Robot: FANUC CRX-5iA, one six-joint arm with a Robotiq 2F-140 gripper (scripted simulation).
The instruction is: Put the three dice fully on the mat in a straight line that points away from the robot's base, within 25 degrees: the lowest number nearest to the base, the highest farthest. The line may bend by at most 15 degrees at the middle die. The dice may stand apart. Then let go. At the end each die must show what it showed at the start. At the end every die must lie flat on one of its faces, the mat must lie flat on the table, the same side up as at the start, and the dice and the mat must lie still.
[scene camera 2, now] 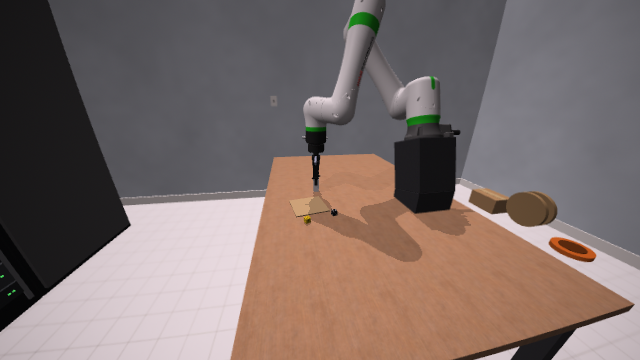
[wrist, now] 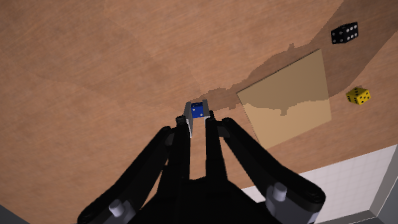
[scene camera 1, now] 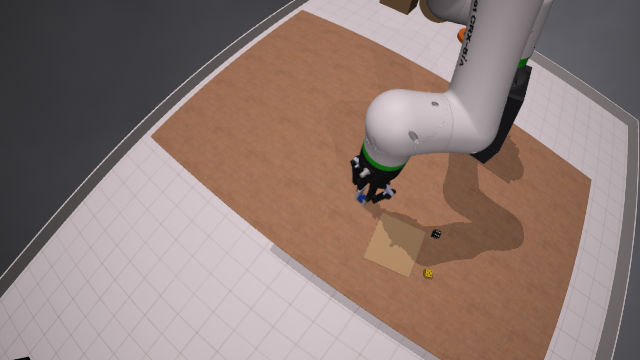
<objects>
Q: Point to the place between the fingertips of the gripper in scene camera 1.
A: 361,199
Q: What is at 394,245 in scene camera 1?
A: A tan mat.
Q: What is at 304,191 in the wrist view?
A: The gripper.
</objects>
